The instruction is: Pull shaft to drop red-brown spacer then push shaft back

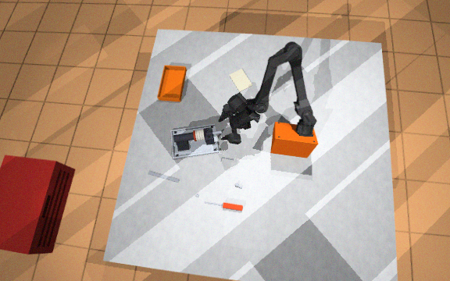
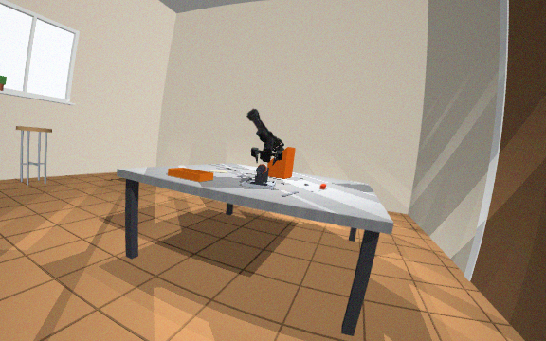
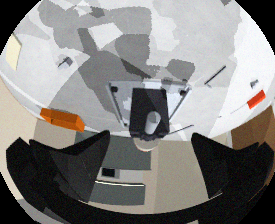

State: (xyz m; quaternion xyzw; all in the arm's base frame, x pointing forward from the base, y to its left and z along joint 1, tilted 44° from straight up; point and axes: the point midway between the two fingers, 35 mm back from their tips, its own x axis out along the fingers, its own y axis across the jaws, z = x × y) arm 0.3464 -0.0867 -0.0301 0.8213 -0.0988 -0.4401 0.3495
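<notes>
Right now the shaft is 70 mm ahead of my gripper tip, 10 mm to the left of it and 20 mm below it. From my gripper tip the other things lie so: grey bar: 280 mm ahead, 200 mm to the left, 100 mm below; then red-brown spacer: 120 mm ahead, 20 mm to the left, 20 mm below; then cream pad: 100 mm behind, 330 mm to the right, 100 mm below.
</notes>
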